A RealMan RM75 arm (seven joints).
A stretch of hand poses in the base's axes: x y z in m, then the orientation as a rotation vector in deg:
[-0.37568, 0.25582, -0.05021, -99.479, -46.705, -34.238]
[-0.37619, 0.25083, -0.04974, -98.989, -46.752, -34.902]
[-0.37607, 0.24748, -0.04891, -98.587, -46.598, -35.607]
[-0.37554, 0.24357, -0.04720, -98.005, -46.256, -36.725]
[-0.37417, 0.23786, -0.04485, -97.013, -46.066, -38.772]
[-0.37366, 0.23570, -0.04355, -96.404, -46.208, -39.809]
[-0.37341, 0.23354, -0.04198, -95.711, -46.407, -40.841]
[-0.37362, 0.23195, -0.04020, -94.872, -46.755, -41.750]
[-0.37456, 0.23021, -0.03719, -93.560, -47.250, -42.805]
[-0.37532, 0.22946, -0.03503, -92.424, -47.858, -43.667]
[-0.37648, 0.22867, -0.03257, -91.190, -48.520, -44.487]
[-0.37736, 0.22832, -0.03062, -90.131, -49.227, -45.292]
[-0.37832, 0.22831, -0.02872, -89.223, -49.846, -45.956]
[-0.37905, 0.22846, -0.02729, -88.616, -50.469, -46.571]
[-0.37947, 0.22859, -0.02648, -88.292, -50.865, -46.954]
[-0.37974, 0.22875, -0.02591, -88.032, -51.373, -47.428]
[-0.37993, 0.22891, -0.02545, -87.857, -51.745, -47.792]
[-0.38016, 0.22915, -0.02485, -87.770, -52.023, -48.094]
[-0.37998, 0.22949, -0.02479, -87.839, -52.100, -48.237]
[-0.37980, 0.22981, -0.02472, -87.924, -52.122, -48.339]
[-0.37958, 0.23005, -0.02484, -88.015, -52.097, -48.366]
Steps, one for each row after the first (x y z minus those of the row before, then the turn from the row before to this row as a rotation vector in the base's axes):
[-0.00051, -0.00499, 0.00047, 0.499, -0.486, -0.096]
[0.00012, -0.00335, 0.00083, 0.509, -0.405, -0.265]
[0.00053, -0.00391, 0.00171, 0.795, -0.591, -0.500]
[0.00137, -0.00571, 0.00235, 1.197, -1.326, -0.722]
[0.00051, -0.00216, 0.00130, 0.588, -0.813, -0.197]
[0.00025, -0.00216, 0.00157, 0.628, -0.849, -0.130]
[-0.00021, -0.00159, 0.00178, 0.664, -0.862, 0.075]
[-0.00094, -0.00174, 0.00301, 1.005, -1.084, 0.284]
[-0.00076, -0.00075, 0.00216, 0.775, -1.012, 0.359]
[-0.00116, -0.00079, 0.00246, 0.817, -1.030, 0.450]
[-0.00088, -0.00035, 0.00195, 0.643, -1.037, 0.394]
[-0.00096, -0.00001, 0.00190, 0.536, -0.884, 0.355]
[-0.00073, 0.00015, 0.00143, 0.279, -0.827, 0.236]
[-0.00042, 0.00013, 0.00081, 0.124, -0.515, 0.123]
[-0.00027, 0.00016, 0.00057, 0.031, -0.633, 0.090]
[-0.00019, 0.00016, 0.00046, 0.011, -0.473, 0.048]
[-0.00023, 0.00024, 0.00060, -0.023, -0.368, -0.003]
[0.00018, 0.00034, 0.00006, -0.071, -0.131, -0.081]
[0.00018, 0.00032, 0.00007, -0.063, -0.070, -0.090]
[0.00022, 0.00024, -0.00012, -0.055, 0.007, -0.072]

